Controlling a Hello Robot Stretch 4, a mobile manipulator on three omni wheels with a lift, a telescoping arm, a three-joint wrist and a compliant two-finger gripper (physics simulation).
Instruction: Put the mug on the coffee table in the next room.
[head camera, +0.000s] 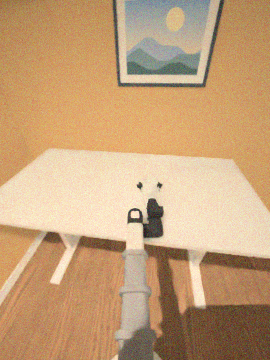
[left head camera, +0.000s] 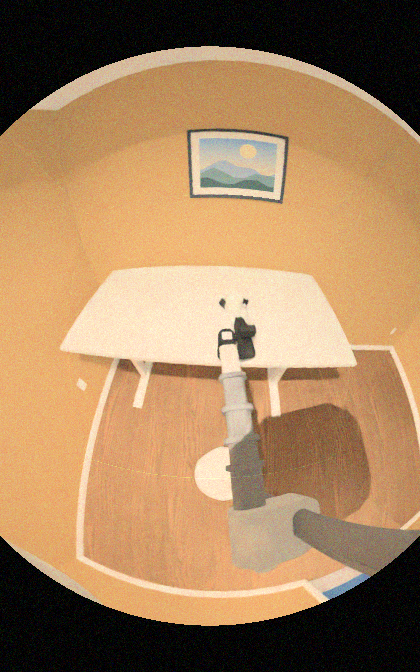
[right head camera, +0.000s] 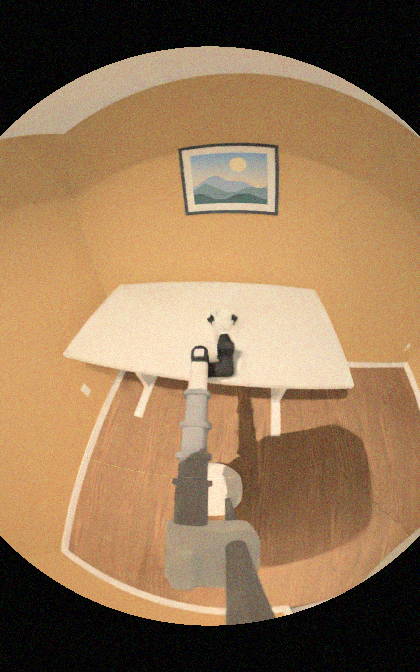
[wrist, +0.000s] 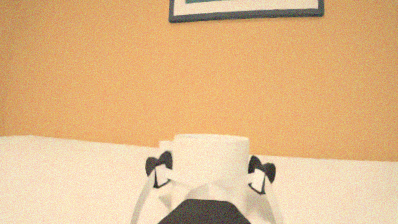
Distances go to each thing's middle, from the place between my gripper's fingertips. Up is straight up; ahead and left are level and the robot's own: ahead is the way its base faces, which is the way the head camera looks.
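Labels:
White mug (wrist: 210, 157): 1 cm to the left of my hand and 2 cm behind it. Framed mountain picture (right head camera: 238, 177): 45 cm ahead of my hand, 9 cm to the right of it and 65 cm above it. Going by their middles, of the things named here the white mug is the nearest to my hand.

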